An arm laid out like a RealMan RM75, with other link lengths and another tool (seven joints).
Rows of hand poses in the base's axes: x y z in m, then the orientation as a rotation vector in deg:
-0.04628, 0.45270, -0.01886, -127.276, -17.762, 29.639
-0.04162, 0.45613, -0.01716, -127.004, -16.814, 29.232
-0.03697, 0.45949, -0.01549, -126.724, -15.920, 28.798
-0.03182, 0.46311, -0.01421, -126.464, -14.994, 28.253
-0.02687, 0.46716, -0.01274, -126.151, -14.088, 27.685
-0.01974, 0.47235, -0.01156, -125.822, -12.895, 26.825
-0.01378, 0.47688, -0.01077, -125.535, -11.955, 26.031
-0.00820, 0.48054, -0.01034, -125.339, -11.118, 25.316
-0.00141, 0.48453, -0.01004, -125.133, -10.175, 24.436
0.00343, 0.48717, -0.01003, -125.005, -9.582, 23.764
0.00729, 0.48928, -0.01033, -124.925, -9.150, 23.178
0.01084, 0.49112, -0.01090, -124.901, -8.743, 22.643
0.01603, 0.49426, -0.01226, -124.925, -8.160, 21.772
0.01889, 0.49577, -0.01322, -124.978, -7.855, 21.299
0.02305, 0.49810, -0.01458, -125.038, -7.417, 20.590
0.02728, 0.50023, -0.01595, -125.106, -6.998, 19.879
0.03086, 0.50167, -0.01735, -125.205, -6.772, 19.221
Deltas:
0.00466, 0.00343, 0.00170, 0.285, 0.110, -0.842
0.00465, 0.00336, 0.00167, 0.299, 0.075, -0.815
0.00515, 0.00362, 0.00128, 0.297, 0.005, -0.879
0.00495, 0.00405, 0.00147, 0.350, -0.007, -0.877
0.00713, 0.00519, 0.00118, 0.396, -0.106, -1.194
0.00596, 0.00453, 0.00079, 0.355, -0.159, -0.988
0.00558, 0.00366, 0.00043, 0.254, -0.161, -0.881
0.00679, 0.00399, 0.00030, 0.278, -0.237, -1.021
0.00484, 0.00264, 0.00001, 0.190, -0.233, -0.687
0.00386, 0.00211, -0.00030, 0.140, -0.240, -0.537
0.00355, 0.00184, -0.00057, 0.076, -0.224, -0.496
0.00519, 0.00314, -0.00136, 0.065, -0.405, -0.747
0.00286, 0.00151, -0.00096, -0.005, -0.231, -0.395
0.00416, 0.00233, -0.00136, 0.010, -0.350, -0.579
0.00423, 0.00213, -0.00137, 0.001, -0.360, -0.565
0.00358, 0.00144, -0.00140, -0.025, -0.398, -0.404

